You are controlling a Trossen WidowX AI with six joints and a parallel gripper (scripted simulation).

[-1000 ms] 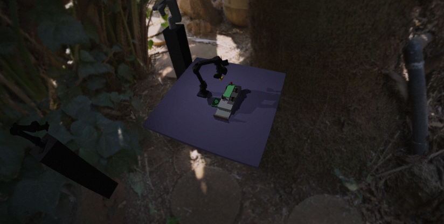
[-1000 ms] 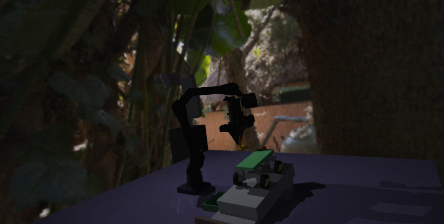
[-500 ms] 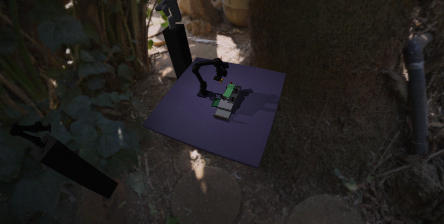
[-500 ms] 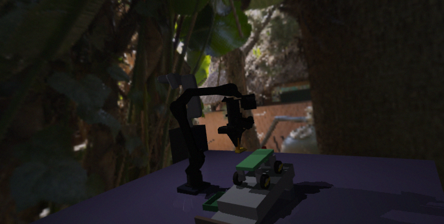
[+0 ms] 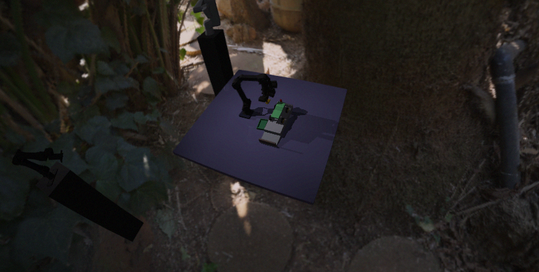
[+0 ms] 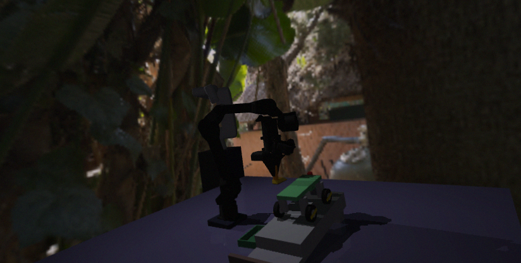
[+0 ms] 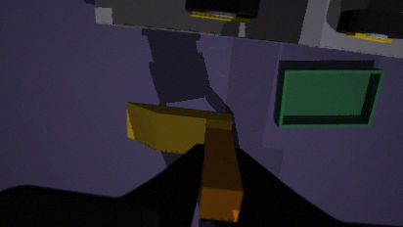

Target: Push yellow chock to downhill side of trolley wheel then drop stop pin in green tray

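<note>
My gripper tip is 12 cm short of the stop pin, 5 cm to the right of it and 3 cm above it. From my gripper tip the other things lie so: brown strip 34 cm to the right, 14 cm below, 11 cm ahead; then yellow chock 2 cm to the left, 1 cm below; then green-decked trolley 13 cm ahead, 6 cm to the right, 6 cm below.
</note>
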